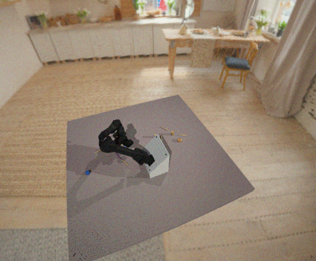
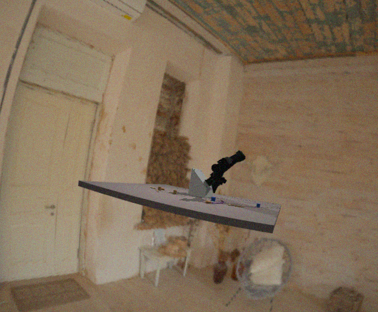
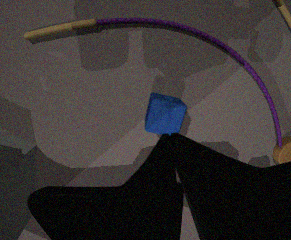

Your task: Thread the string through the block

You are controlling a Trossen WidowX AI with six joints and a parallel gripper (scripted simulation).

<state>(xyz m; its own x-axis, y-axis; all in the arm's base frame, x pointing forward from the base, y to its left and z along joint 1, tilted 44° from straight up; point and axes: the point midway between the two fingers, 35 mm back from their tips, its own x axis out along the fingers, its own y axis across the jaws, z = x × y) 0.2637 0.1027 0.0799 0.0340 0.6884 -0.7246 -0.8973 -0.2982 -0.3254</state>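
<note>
My gripper tip is now 40 mm above the blue cube. Also, from my gripper tip: round wooden button (190 mm ahead, 20 mm to the left, 50 mm below); thin wooden stick (110 mm behind, 50 mm to the left, 60 mm below).
</note>
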